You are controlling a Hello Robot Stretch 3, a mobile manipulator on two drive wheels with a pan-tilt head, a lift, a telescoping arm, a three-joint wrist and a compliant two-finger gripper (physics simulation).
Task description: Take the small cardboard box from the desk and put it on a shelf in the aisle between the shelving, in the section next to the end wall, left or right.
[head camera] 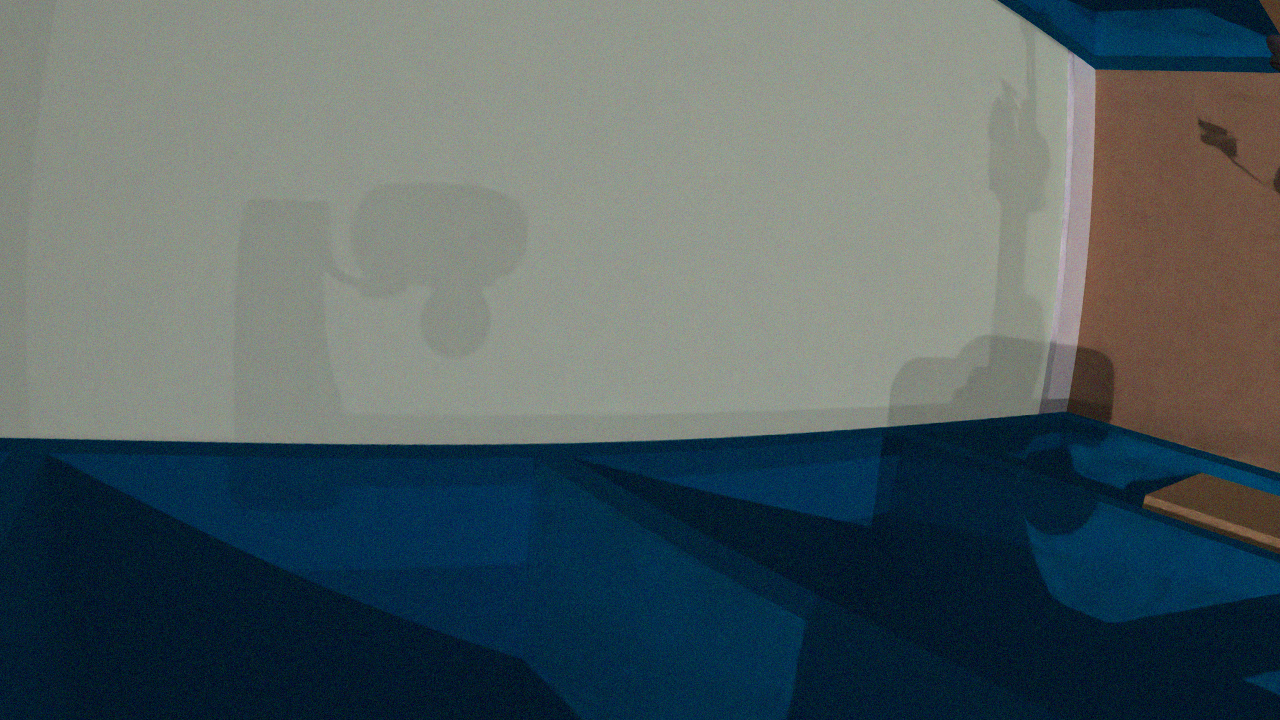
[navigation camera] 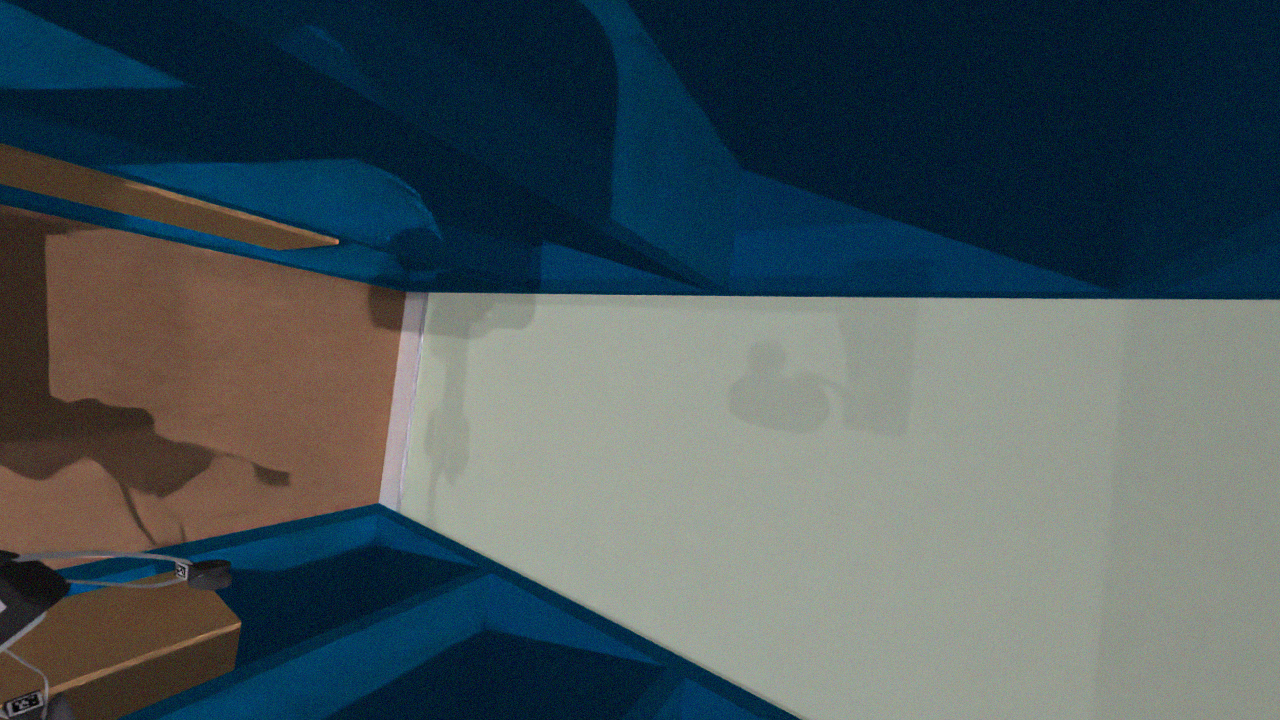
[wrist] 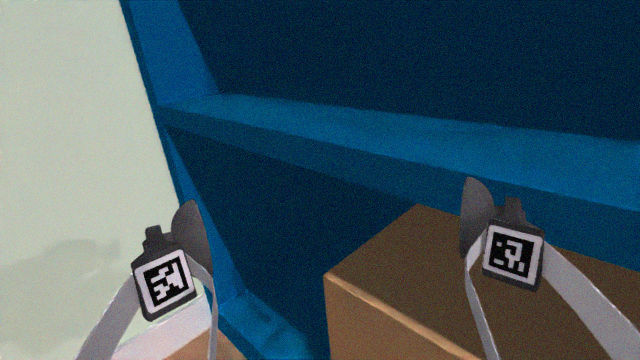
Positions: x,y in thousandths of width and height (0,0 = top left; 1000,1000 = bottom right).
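Observation:
The navigation camera's got the gripper (navigation camera: 125,894) in it, and the wrist view has the gripper (wrist: 518,599) too.

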